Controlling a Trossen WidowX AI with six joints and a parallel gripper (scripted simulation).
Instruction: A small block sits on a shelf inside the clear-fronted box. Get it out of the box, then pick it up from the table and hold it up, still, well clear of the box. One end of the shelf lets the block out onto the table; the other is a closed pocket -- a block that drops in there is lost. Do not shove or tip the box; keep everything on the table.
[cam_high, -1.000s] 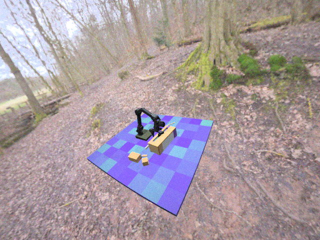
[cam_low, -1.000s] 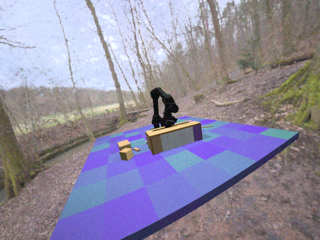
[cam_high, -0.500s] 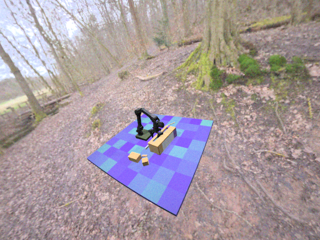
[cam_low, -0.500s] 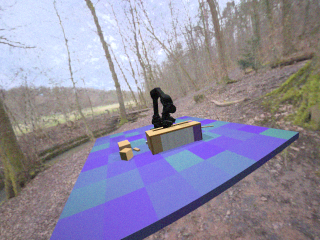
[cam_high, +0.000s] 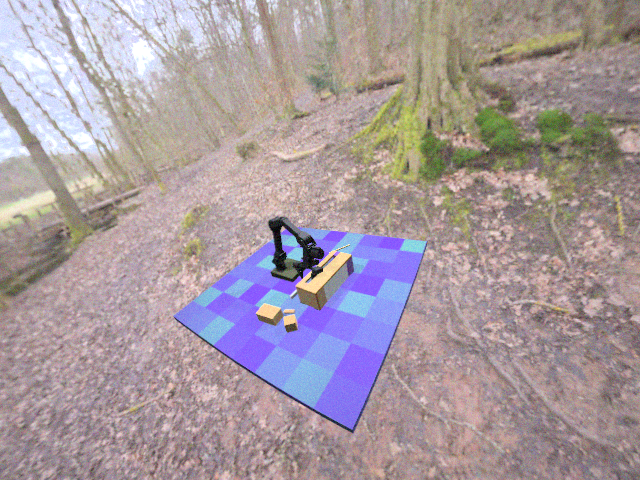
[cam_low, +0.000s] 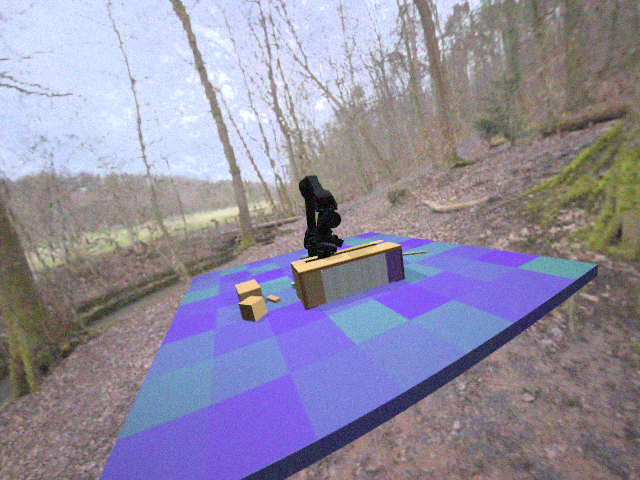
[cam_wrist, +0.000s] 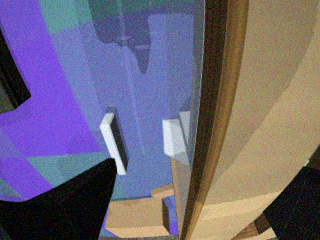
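The tan block lies 50 mm ahead of my gripper tip and 30 mm to the right of it. From my gripper tip the other things lie so: thin tan stick (20 mm behind, 480 mm to the left, 80 mm below); box (50 mm ahead, 90 mm to the left, 20 mm below).
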